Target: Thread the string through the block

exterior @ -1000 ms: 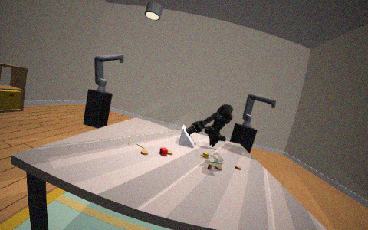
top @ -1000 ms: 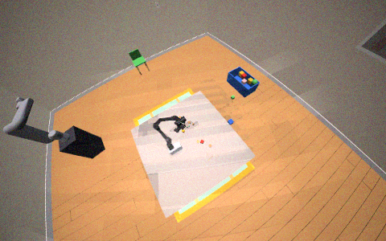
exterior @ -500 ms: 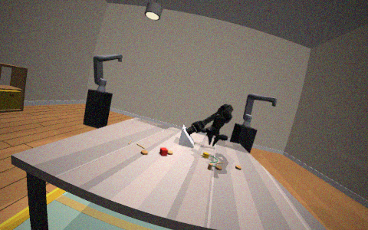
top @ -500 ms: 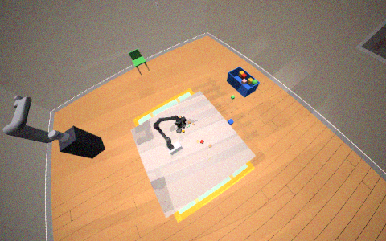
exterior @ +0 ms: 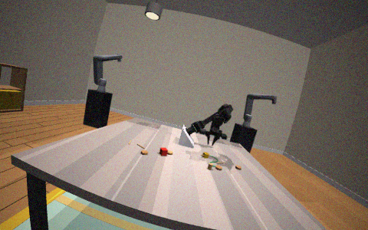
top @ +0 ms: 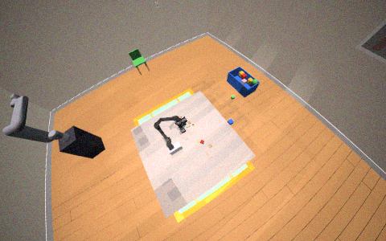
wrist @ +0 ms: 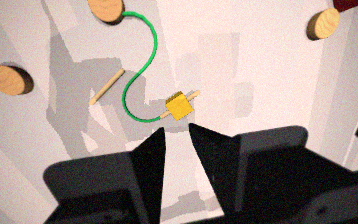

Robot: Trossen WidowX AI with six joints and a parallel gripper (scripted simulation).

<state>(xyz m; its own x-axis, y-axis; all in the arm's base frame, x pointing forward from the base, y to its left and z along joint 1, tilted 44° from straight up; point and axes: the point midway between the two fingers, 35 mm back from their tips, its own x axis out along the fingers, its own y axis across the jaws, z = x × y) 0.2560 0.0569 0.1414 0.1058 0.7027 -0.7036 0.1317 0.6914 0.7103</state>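
The yellow wooden block is 10 mm to the right of my gripper tip and 70 mm below it. Round my gripper tip: short wooden cylinder: 180 mm ahead, 20 mm to the right, 70 mm below; thin wooden stick: 80 mm below; round wooden button: 150 mm ahead, 50 mm to the left, 80 mm below.
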